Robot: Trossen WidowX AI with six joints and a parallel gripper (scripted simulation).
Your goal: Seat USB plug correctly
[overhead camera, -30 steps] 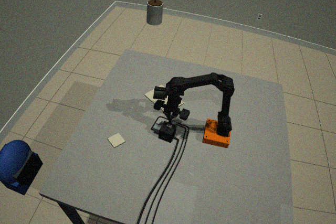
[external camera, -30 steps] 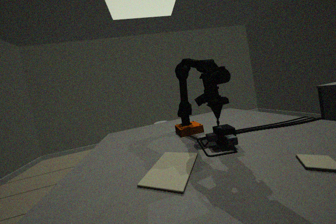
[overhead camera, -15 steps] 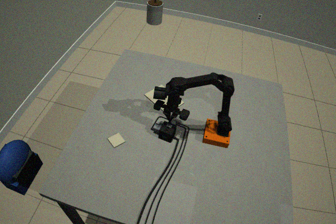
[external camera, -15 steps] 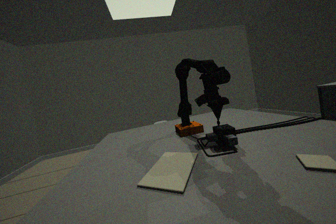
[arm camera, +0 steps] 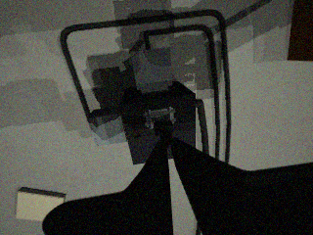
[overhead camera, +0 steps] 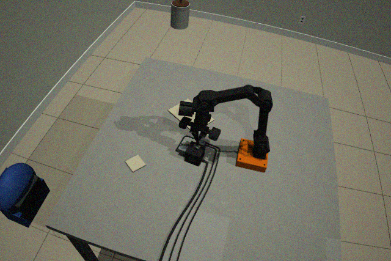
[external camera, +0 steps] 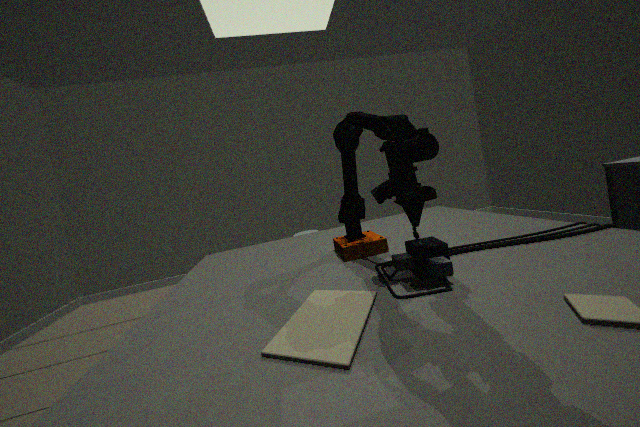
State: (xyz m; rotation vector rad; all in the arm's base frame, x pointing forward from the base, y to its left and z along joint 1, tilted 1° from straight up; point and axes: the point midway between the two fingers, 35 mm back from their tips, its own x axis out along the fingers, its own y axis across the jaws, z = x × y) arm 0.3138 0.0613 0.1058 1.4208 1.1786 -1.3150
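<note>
The dark USB plug lies 20 mm below my gripper tip. Also, from my gripper tip: socket: 50 mm below.
</note>
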